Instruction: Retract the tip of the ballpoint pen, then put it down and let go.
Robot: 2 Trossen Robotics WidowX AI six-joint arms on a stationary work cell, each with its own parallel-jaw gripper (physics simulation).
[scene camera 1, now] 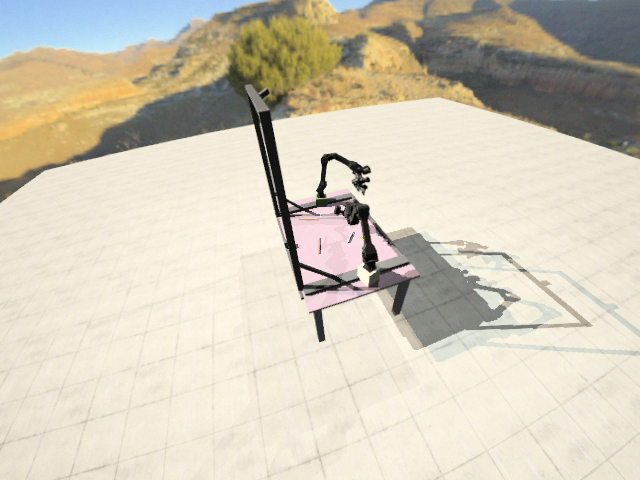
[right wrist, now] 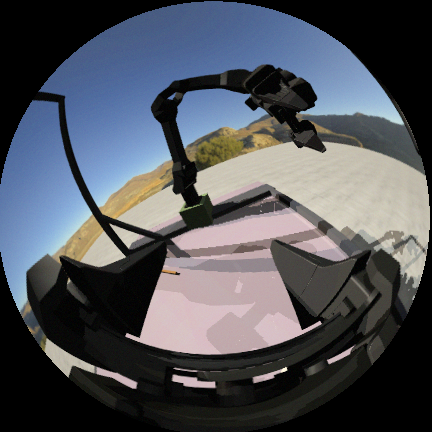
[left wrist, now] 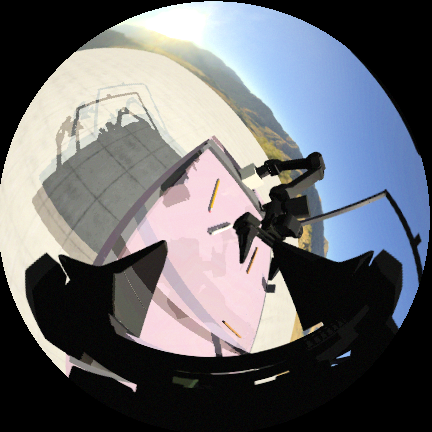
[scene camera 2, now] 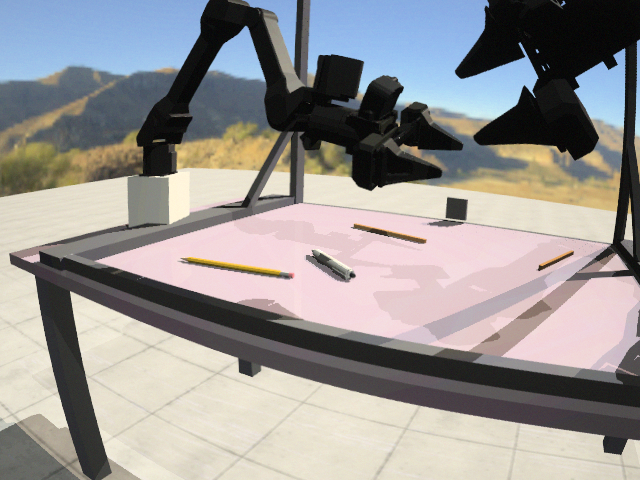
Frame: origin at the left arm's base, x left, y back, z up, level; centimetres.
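Where they show: left gripper, fingertip midpoint: [scene camera 1: 361,193] [right wrist: 317,132] [left wrist: 221,246] [scene camera 2: 466,105]; right gripper, fingertip midpoint: [scene camera 1: 342,208] [right wrist: 219,246] [left wrist: 256,272] [scene camera 2: 453,159]; left arm's base, link origin: [scene camera 1: 320,196] [right wrist: 193,201] [left wrist: 199,387]; right arm's base, link origin: [scene camera 1: 369,267] [left wrist: 258,172] [scene camera 2: 158,174].
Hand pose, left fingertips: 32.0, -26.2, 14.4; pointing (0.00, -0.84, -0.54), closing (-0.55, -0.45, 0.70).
Observation:
Things, the pixels of their top centre, and the offset from my left fingertips, as dx, dy, dz. Level surfaces: height alone.
- ballpoint pen, top centre: [scene camera 2: 330,256] [left wrist: 223,227] [scene camera 1: 350,236] -12.6, -25.7, -21.3
- pink table, surface height: dz -22.9
- yellow pencil, top centre: [scene camera 2: 231,262] [left wrist: 215,192] -1.2, -34.2, -22.0
- brown stick, top centre: [scene camera 2: 388,231] [left wrist: 253,258] [scene camera 1: 319,245] -37.3, -31.8, -22.2
- orange stick, top centre: [scene camera 2: 558,257] [right wrist: 155,268] [left wrist: 233,330] [scene camera 1: 309,219] -44.2, +2.4, -22.2
The ballpoint pen [scene camera 1: 351,237] [scene camera 2: 334,264] [left wrist: 219,229], white and grey with a dark end, lies on the pink table [scene camera 2: 170,248]. Whether its writing tip is out is too small to tell. My right gripper [scene camera 2: 451,160] [left wrist: 256,272] [right wrist: 219,246] is open and empty, above the table and, in scene camera 2, up and to the right of the pen. My left gripper [scene camera 2: 466,107] [left wrist: 221,246] is open and empty, high above the table, farther from the pen. The pen does not show in the right wrist view.
A yellow pencil [scene camera 2: 237,266] [left wrist: 215,195] lies beside the pen. A brown stick [scene camera 1: 319,245] [scene camera 2: 389,232] [left wrist: 252,260] lies behind it in scene camera 2. An orange stick [scene camera 1: 308,219] [scene camera 2: 555,259] [left wrist: 231,329] [right wrist: 171,272] lies farther right there. A dark frame [scene camera 1: 273,170] stands at one table edge.

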